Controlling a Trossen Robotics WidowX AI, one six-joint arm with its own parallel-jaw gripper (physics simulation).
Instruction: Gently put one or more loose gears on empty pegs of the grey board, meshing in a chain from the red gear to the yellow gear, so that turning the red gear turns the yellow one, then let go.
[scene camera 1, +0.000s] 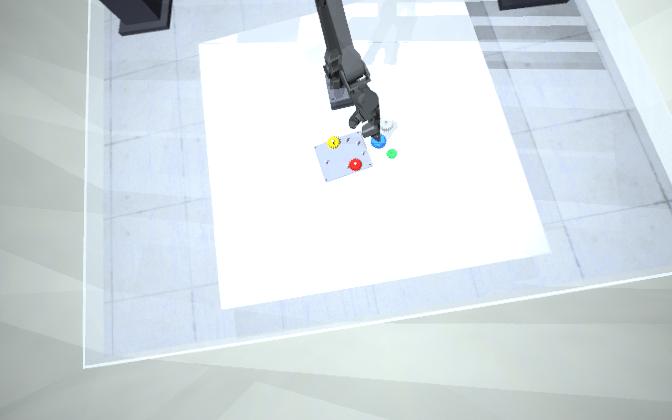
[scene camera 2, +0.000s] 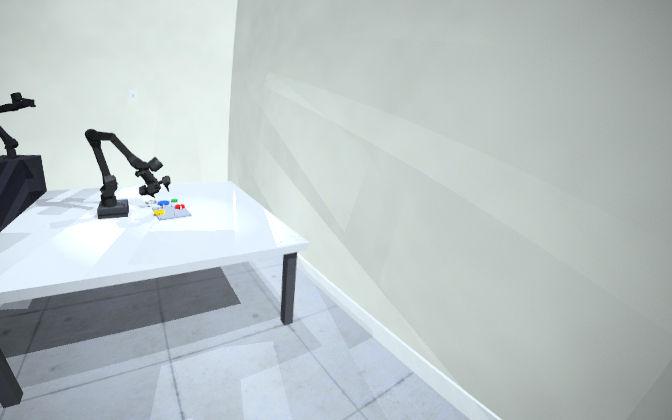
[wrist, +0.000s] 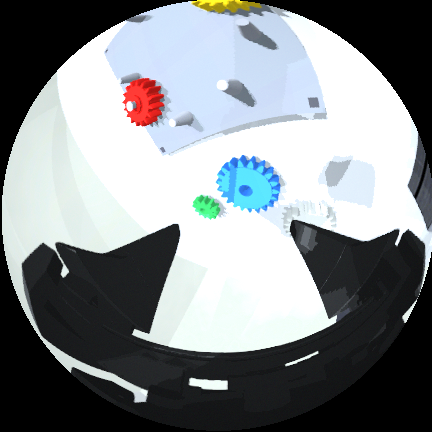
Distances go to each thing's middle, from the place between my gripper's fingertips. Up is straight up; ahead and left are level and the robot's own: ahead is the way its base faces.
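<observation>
With distances counted from my hand, the blue gear (wrist: 234, 176) is 1 cm ahead of it and 5 cm below it. The red gear (wrist: 142, 91) is 10 cm ahead of my hand, 10 cm to the right of it and 5 cm below it; the white gear (wrist: 321, 215) is 4 cm to the left of my hand, 7 cm behind it and 5 cm below it. Relative to the same hand, the grey board (scene camera 1: 340, 156) is 6 cm ahead, 15 cm to the right of it and 6 cm below.
</observation>
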